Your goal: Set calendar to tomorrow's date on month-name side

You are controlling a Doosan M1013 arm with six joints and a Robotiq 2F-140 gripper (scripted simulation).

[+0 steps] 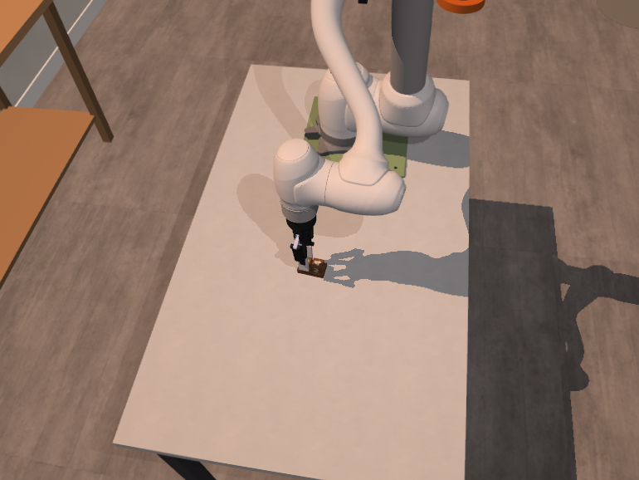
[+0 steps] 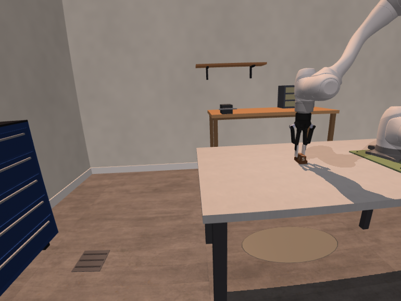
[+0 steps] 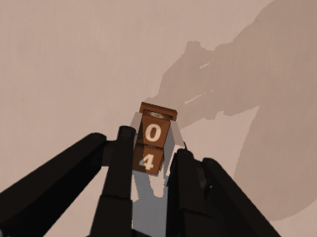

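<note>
My gripper is now 3 cm above the brown digit cube. From my hand the other things lie so: tray 2 cm to the left, 5 cm below.
</note>
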